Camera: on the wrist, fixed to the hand. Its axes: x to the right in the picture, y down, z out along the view.
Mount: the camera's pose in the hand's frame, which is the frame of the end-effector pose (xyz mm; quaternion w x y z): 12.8 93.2 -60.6 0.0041 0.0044 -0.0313 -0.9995
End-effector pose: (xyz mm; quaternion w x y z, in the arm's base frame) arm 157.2 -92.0 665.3 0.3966 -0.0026 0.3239 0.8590
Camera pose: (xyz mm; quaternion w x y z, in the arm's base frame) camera 69.5 -161.5 665.7 0.8703 -0.2951 -0.0099 -0.3942
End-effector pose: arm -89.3 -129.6 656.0 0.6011 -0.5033 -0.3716 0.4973
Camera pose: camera -49.8 -131.5 551.3 0.4901 0.3876 -0.5212 -0.5814
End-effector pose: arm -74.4 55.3 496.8 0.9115 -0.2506 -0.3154 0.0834
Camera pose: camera -26.4 115.0 415.2 0.0783 0.3208 -0.2799 -0.9014
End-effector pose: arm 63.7 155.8 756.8 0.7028 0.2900 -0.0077 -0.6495
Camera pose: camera 173.9 167.0 740.6 0.6478 0.0084 -0.2650 0.7142
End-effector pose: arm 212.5 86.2 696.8 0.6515 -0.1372 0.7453 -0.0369
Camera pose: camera 137.0 164.9 671.7 0.0103 0.7437 0.1546 0.6503
